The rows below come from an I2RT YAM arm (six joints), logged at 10 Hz.
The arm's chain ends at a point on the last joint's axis. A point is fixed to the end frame.
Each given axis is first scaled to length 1.
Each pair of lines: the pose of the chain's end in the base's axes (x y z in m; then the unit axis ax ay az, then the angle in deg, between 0 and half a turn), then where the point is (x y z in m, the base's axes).
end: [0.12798, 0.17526, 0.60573, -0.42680, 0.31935, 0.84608, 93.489]
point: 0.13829 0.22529 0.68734
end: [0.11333, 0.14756, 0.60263, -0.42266, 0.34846, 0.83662, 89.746]
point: 0.12807 0.19632 0.68433
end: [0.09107, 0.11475, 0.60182, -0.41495, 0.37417, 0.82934, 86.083]
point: 0.10980 0.16135 0.68396
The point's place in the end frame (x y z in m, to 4 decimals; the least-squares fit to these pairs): -0.0209 -0.0192 0.0920
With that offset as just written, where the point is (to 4 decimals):
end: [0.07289, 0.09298, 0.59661, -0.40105, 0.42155, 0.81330, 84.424]
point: 0.0978 0.1395 0.6771
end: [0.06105, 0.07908, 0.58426, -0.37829, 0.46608, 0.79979, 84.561]
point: 0.0922 0.1259 0.6624
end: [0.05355, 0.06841, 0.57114, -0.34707, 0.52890, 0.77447, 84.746]
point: 0.0933 0.1152 0.6453
